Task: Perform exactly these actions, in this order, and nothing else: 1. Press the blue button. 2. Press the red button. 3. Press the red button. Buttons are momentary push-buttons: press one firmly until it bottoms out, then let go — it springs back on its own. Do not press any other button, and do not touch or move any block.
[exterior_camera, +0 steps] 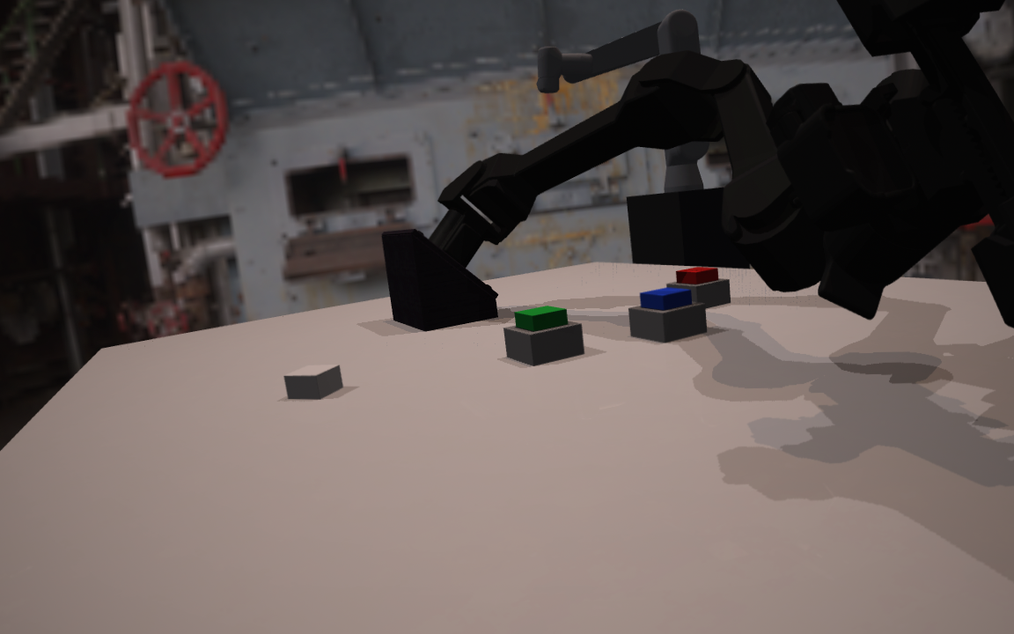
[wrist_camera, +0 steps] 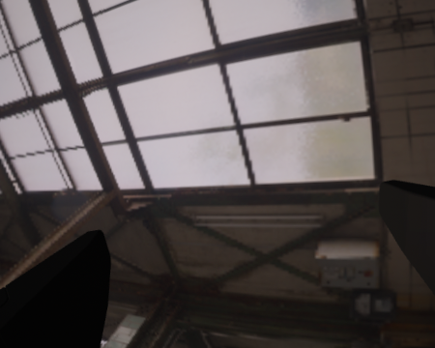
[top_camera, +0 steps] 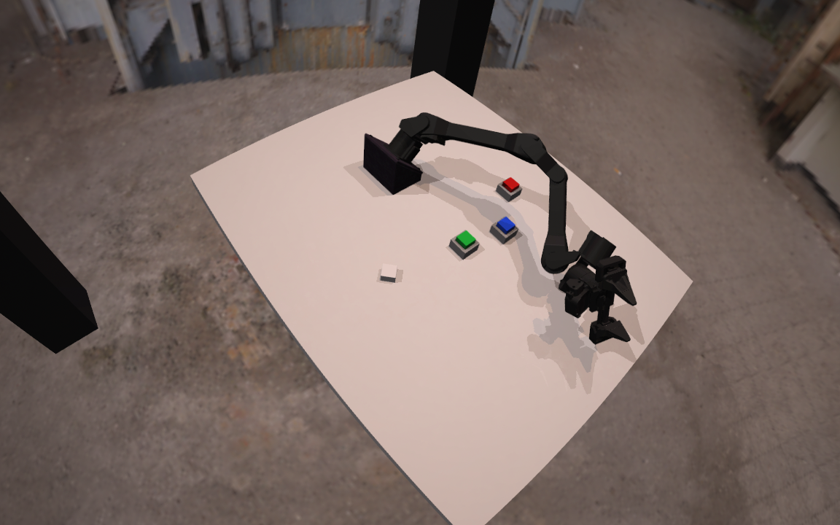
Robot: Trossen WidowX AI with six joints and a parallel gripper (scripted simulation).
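Right now my gripper tip is 37 cm past the blue button, 15 cm above it and 8 cm to the right of it. From my gripper tip the other things lie so: red button 46 cm behind, 19 cm to the left, 15 cm below; then green button 39 cm behind, 15 cm below, 3 cm to the right; then white-topped block 43 cm behind, 22 cm to the right, 18 cm below.
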